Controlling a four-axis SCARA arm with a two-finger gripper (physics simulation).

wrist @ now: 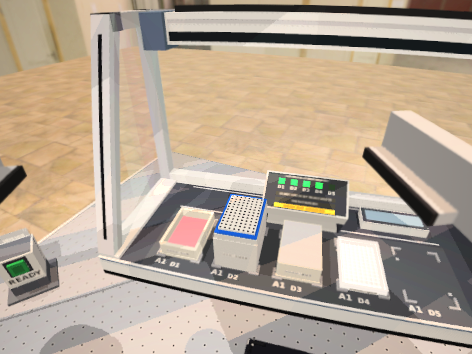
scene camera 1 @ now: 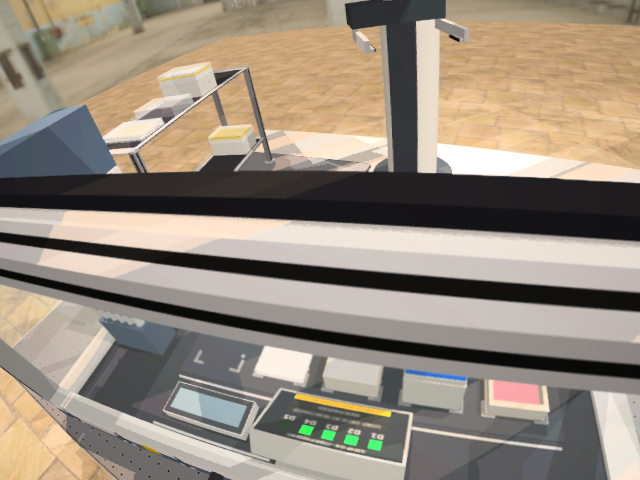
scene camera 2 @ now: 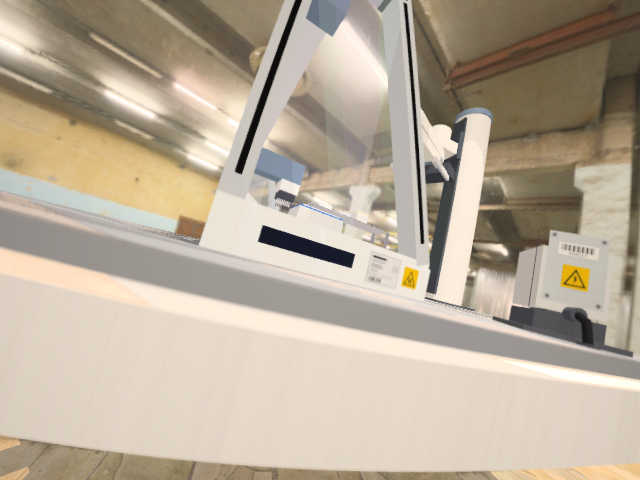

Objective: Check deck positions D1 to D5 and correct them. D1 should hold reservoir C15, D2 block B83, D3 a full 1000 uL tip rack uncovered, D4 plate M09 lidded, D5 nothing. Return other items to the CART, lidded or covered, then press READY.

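Places are measured from the arm's base along level axes (x ahead, y left, z up), in millimetres.
Pixels of known places: gripper, between the fingertips: (wrist: 197, 141) (scene camera 1: 417, 40).
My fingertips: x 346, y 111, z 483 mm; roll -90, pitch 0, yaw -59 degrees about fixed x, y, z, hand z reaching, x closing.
Behind a point stands the place of what it marks.
My gripper (scene camera 1: 413, 43) @(x 346, y 111, z 483 mm) (wrist: 197, 141) @(x 346, y 111, z 483 mm) is open and empty, high by the arm column and above the deck in the wrist view. D1 holds an open reservoir (scene camera 1: 515, 392) @(x 659, y 359, z 71 mm) (wrist: 187, 231) @(x 639, y 358, z 78 mm) with pink contents. D2 holds a grey block with a blue-rimmed, holed top (scene camera 1: 435, 375) (wrist: 241, 215). D3 holds a grey box with a plain top (scene camera 1: 351, 373) (wrist: 301, 245). D4 holds a white plate (scene camera 1: 284, 364) (wrist: 361, 264); its lid cannot be made out. D5 (wrist: 425, 280) @(x 725, y -141, z 67 mm) is bare. Item codes are unreadable. The READY button (wrist: 19, 267) @(x 391, y 591, z 97 mm) is green. The cart (scene camera 1: 257, 113) @(x 38, y -522, z 206 mm) stands at the back left.
The cart bears a yellow-banded box (scene camera 1: 186, 81) @(x 296, y -515, z 409 mm), a clear-covered item (scene camera 1: 162, 106) @(x 413, y -494, z 388 mm), a pale plate (scene camera 1: 135, 130) @(x 526, y -465, z 379 mm) and a lower yellow-topped box (scene camera 1: 232, 140) @(x 169, y -545, z 167 mm). The lamp panel (scene camera 1: 330, 423) (wrist: 306, 195) @(x 816, y 132, z 132 mm) shows D1 to D4 green, D5 dark. A frame beam (scene camera 1: 320, 258) @(x 878, y 211, z 517 mm) (wrist: 320, 30) @(x 830, y 153, z 484 mm) spans the deck.
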